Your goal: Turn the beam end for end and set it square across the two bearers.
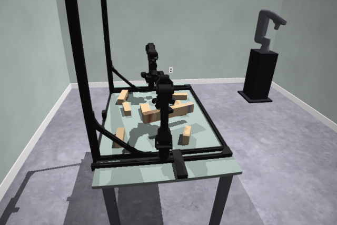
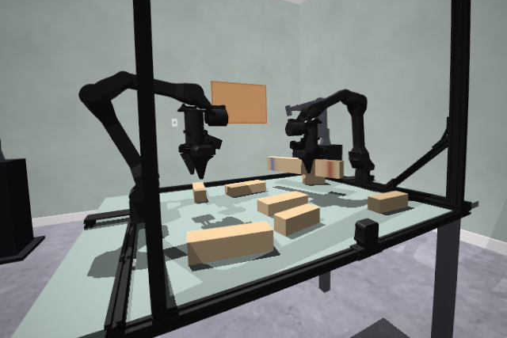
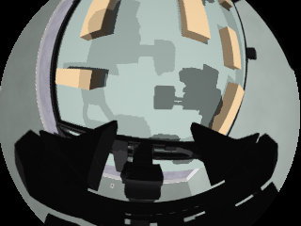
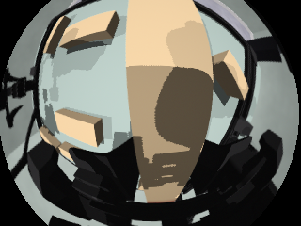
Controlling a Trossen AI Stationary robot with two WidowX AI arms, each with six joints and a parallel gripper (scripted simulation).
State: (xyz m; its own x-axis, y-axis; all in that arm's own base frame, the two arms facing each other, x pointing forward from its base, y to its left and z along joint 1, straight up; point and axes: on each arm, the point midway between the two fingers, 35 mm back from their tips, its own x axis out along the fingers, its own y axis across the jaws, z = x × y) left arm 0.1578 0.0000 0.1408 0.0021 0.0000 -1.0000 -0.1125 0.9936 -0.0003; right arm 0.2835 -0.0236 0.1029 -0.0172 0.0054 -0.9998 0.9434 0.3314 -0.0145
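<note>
Right now the beam is 50 mm ahead of my right hand, 20 mm to the left of it and 10 mm below it.
</note>
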